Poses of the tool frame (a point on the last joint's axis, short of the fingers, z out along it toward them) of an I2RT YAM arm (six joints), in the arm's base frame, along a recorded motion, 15 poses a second.
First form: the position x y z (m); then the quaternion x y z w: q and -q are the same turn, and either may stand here.
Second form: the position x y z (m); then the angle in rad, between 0 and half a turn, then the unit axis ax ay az. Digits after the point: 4 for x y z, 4 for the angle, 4 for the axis.
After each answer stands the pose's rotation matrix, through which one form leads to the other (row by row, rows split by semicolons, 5 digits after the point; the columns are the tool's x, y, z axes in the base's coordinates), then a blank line. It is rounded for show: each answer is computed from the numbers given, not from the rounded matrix.
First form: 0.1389, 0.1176, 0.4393, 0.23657, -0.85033, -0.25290, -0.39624
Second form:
0.1389, 0.1176, 0.4393, 2.3268, -0.2577, 0.9261, 0.2754
-0.57405 -0.60275 0.55422; -0.20191 0.76015 0.61758; -0.79353 0.24262 -0.55807

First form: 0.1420, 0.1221, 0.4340, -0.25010, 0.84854, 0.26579, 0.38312
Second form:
0.1420, 0.1221, 0.4340, 2.3552, -0.2708, 0.9186, 0.2877
-0.58134 -0.62810 0.51724; -0.22078 0.73361 0.64271; -0.78314 0.25943 -0.56515

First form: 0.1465, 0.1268, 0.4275, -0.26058, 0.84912, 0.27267, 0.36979
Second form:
0.1465, 0.1268, 0.4275, 2.3840, -0.2805, 0.9139, 0.2935
-0.59071 -0.64419 0.48589; -0.24087 0.71550 0.65578; -0.77010 0.27034 -0.57781

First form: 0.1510, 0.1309, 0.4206, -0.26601, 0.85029, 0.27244, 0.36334
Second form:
0.1510, 0.1309, 0.4206, 2.3979, -0.2855, 0.9127, 0.2924
-0.59444 -0.65035 0.47295; -0.25440 0.71003 0.65661; -0.76284 0.27000 -0.58752

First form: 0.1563, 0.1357, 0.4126, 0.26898, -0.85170, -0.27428, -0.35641
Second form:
0.1563, 0.1357, 0.4126, 2.4127, -0.2879, 0.9116, 0.2936
-0.60124 -0.65369 0.45956; -0.26267 0.70484 0.65894; -0.75466 0.27547 -0.59549

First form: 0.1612, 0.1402, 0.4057, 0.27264, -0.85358, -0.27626, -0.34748
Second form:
0.1612, 0.1402, 0.4057, 2.4318, -0.2908, 0.9103, 0.2946
-0.60985 -0.65743 0.44257; -0.27345 0.69869 0.66110; -0.74385 0.28215 -0.60587

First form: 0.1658, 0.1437, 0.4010, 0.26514, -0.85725, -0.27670, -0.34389
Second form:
0.1658, 0.1437, 0.4010, 2.4395, -0.2824, 0.9129, 0.2947
-0.62288 -0.64489 0.44287; -0.26427 0.70628 0.65676; -0.73633 0.29204 -0.61035

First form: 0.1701, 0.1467, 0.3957, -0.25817, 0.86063, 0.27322, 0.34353
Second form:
0.1701, 0.1467, 0.3957, 2.4402, -0.2749, 0.9164, 0.2909
-0.63067 -0.63210 0.45023; -0.25666 0.71740 0.64766; -0.73238 0.29291 -0.61468

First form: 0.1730, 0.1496, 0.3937, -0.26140, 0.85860, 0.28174, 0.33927
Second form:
0.1730, 0.1496, 0.3937, 2.4493, -0.2779, 0.9127, 0.2995
-0.63313 -0.64004 0.43530; -0.25770 0.70459 0.66117; -0.72988 0.30643 -0.61104

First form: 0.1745, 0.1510, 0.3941, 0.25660, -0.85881, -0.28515, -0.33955
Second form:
0.1745, 0.1510, 0.3941, 2.4487, -0.2728, 0.9131, 0.3032
-0.63773 -0.63438 0.43688; -0.24710 0.70569 0.66403; -0.72955 0.31552 -0.60679

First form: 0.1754, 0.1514, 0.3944, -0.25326, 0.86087, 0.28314, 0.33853
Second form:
0.1754, 0.1514, 0.3944, 2.4509, -0.2692, 0.9149, 0.3009
-0.64252 -0.62775 0.43944; -0.24434 0.71138 0.65896; -0.72627 0.31602 -0.61046

